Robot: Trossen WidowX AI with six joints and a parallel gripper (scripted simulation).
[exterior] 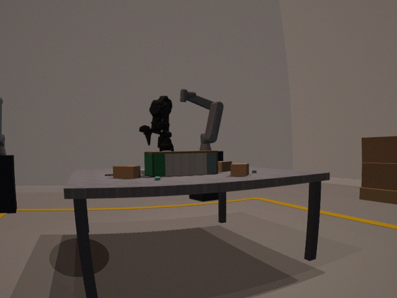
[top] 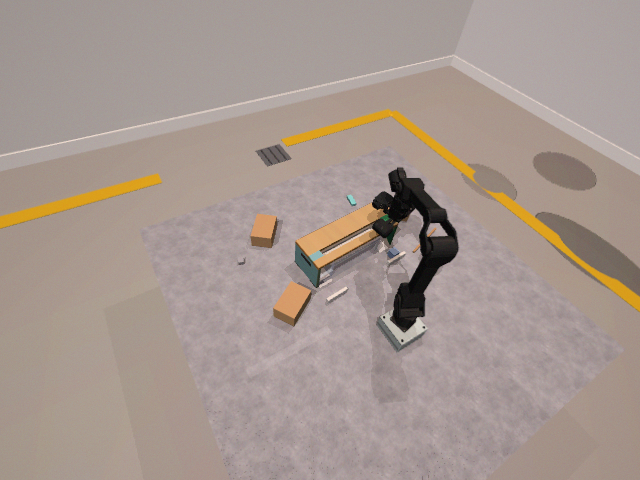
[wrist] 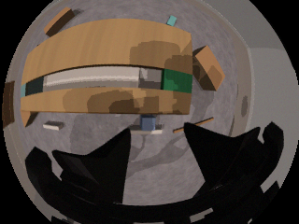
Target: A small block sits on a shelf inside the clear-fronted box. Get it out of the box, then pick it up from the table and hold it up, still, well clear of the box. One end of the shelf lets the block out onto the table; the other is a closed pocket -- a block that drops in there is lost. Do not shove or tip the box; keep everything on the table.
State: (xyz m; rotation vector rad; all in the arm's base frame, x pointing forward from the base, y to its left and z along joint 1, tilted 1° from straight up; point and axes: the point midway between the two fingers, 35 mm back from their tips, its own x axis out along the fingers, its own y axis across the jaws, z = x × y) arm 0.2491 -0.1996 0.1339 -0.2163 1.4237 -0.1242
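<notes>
Right now my gripper tip is 14 cm above the small blue block, 4 cm past it and 2 cm to the left of it. The rest, counted from my gripper tip: grey piece 46 cm to the left, 32 cm ahead, 15 cm below; teal piece 28 cm ahead, 15 cm below, 11 cm to the right; box 13 cm to the left, 10 cm below, 6 cm ahead.
</notes>
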